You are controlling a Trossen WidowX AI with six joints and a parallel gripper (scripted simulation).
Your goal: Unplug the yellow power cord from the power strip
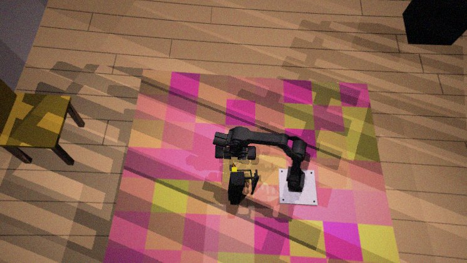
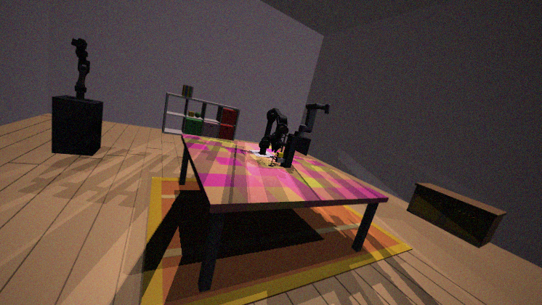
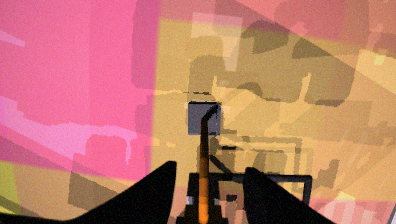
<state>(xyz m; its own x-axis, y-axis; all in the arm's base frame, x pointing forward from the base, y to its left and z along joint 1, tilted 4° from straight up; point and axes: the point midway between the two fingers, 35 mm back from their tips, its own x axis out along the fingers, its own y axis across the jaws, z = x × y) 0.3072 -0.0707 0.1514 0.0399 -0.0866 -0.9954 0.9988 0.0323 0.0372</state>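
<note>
The yellow plug is 80 mm to the left of my gripper tip, 10 mm below it and 10 mm behind it.
</note>
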